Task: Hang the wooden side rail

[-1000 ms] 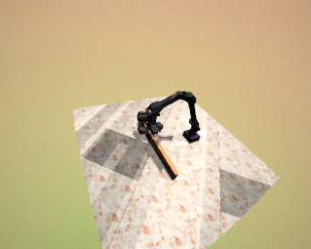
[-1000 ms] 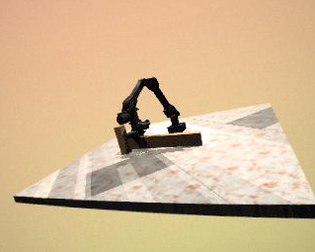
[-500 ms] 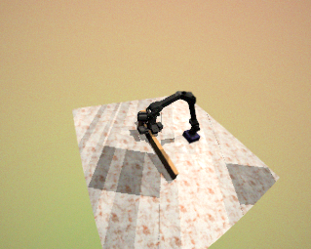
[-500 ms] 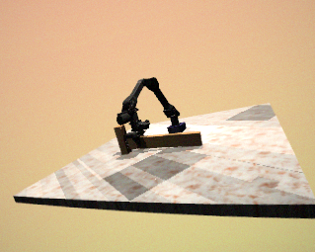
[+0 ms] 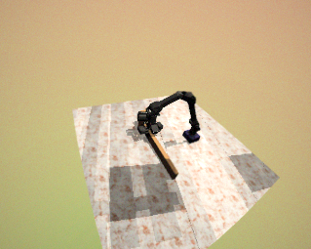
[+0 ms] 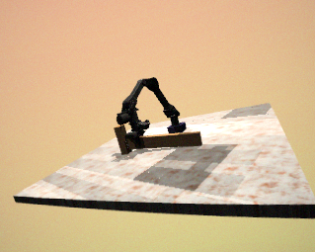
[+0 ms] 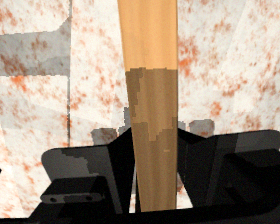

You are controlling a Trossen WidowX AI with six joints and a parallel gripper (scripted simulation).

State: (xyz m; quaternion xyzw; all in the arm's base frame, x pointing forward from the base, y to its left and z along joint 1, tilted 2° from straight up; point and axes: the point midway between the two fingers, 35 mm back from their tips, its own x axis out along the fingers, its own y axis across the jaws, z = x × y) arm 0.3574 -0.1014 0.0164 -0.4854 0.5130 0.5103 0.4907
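Now: the headboard post 12 cm to the right of my gripper tip and 4 cm above it.
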